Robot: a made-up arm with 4 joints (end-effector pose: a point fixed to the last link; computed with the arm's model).
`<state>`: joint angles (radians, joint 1 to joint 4).
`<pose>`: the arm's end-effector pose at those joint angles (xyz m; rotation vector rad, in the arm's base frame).
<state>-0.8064 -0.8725 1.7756 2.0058</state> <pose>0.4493 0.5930 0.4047 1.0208 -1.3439 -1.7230</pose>
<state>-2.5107 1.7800 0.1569 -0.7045</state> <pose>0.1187 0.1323 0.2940 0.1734 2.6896 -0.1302</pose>
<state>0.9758 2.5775 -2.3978 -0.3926</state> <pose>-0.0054 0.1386 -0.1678 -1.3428 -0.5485 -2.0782</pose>
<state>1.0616 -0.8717 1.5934 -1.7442</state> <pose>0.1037 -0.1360 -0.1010 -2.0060 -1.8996 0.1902</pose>
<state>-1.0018 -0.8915 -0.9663 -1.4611</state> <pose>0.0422 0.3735 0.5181 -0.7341 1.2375 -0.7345</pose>
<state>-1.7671 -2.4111 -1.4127 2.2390</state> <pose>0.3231 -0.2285 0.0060 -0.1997 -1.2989 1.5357</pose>
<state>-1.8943 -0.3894 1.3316 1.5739</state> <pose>-0.0162 0.6515 0.4711 1.9095 -2.4313 -0.0659</pose>
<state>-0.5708 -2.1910 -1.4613 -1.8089</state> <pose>0.1904 0.4390 0.0603 1.9564 -2.1704 0.1851</pose>
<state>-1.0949 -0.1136 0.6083 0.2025</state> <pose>0.0084 0.2992 0.0110 0.5961 -1.1453 0.2446</pose>
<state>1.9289 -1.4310 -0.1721 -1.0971</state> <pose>0.0221 0.1815 -0.2751 0.0844 -1.8211 -0.1796</pose>
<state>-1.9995 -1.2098 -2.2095 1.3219</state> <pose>-0.2808 -0.2605 0.6102 -2.3822 -1.0809 0.6493</pose>
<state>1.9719 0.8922 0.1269 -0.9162</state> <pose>0.1353 0.1261 0.2680 0.1502 1.9928 -0.0123</pose>
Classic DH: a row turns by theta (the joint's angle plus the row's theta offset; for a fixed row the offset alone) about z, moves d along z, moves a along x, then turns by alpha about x. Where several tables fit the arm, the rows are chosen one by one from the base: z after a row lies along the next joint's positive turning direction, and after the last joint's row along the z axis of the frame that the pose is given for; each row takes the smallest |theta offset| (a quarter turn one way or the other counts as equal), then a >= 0, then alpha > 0; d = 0 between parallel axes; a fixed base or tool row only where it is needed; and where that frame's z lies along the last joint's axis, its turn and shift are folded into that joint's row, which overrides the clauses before.
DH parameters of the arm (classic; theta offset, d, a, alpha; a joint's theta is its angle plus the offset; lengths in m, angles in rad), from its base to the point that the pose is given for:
base (fixed): 0 0.15 0 -1.5708
joint 1: -0.3321 0 0.1227 3.1416
joint 2: 1.2387 -0.153 0.085 1.5708
joint 3: 0 0.155 -0.116 -1.5708
joint 4: 1.5708 0.007 0.399 1.5708
tool (fixed): 3.1416 -0.071 0 0

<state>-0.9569 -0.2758 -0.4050 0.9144</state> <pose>0.2289 -0.0408 -0.0237 -0.4477 -1.5716 0.0525</pose>
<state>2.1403 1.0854 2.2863 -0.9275</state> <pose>-0.1208 0.0363 0.1408 2.5021 0.9561 -0.1596</pose>
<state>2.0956 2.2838 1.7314 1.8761</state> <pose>0.2843 0.6232 0.2450 1.3220 -1.4534 -1.4867</pose>
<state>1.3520 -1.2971 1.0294 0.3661</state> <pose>0.1917 0.4280 0.2143 0.0801 2.0380 -1.2651</pose>
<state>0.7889 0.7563 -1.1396 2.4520</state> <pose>0.6165 -0.1362 0.0390 -0.4626 -2.0936 1.3571</pose>
